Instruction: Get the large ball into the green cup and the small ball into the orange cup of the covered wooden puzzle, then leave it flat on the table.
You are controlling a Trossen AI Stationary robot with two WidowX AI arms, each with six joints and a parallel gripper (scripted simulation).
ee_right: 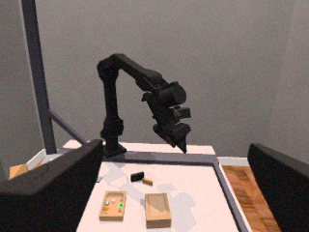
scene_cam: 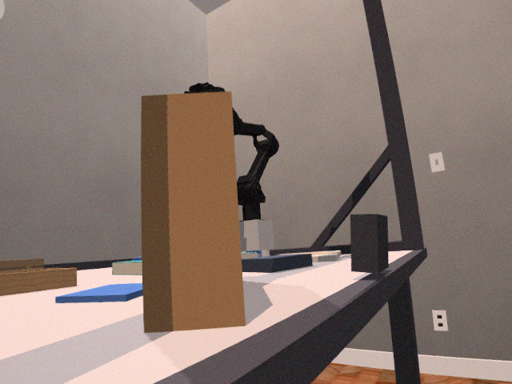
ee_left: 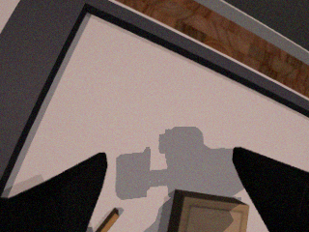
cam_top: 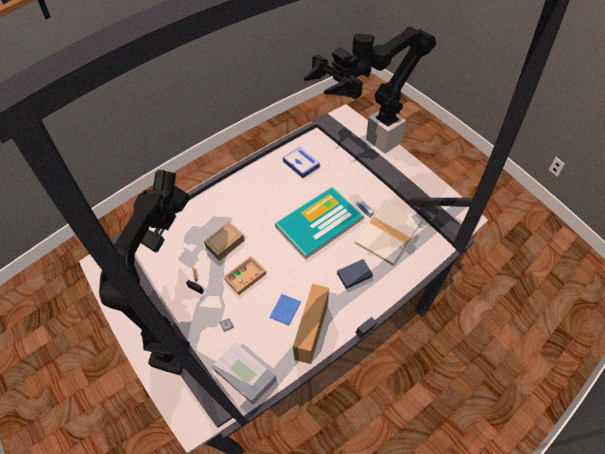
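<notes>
The covered wooden puzzle lies 21 cm behind my left hand, 8 cm to the right of it and 17 cm below it. The rest, counted from my left hand: tan carton: 48 cm behind, 6 cm to the right, 13 cm below; then dark box: 47 cm behind, 29 cm to the right, 17 cm below.
</notes>
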